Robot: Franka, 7 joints.
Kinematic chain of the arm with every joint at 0, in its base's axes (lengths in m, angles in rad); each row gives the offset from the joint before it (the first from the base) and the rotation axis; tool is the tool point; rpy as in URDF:
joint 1: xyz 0 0 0.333 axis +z
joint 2: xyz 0 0 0 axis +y
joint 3: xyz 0 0 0.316 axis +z
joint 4: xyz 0.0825 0 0 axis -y
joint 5: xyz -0.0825 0 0.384 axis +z
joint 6: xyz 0 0 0 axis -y
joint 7: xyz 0.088 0 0 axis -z
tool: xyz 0 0 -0.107 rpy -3.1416 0 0
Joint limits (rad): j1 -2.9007..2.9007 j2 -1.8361..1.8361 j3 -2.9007..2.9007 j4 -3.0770..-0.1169 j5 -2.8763..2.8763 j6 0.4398..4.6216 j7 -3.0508..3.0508
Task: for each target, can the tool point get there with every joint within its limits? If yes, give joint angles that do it. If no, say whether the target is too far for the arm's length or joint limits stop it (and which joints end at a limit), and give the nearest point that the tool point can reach.
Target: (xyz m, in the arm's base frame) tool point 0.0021 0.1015 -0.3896
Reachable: no: joint limits stop it (at a limit: joint 2) | nearest point 0.0025 0.1193 -0.3348 | short by 0.058 m
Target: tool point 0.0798 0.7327 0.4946
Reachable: yes | joints -0.8692 -1.2866 1.3775 -1.2629 -1.6828 3.1674 0.5609
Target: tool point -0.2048 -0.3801 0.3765
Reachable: yes | joints -2.1169 -0.2950 0.0878 -2.5738 -1.0678 2.3296 -0.7398
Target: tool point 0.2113 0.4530 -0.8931
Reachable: no: too far | nearest point 0.1646 0.3528 -0.3501 | short by 0.554 m
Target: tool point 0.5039 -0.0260 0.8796
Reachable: yes | joints -1.3950 -0.4448 1.0053 -1.5508 0.5502 2.7605 -1.7568
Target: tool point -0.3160 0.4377 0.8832
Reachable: yes | joints -1.1417 -0.9779 -0.0015 -0.5807 0.8708 3.8881 -1.5439
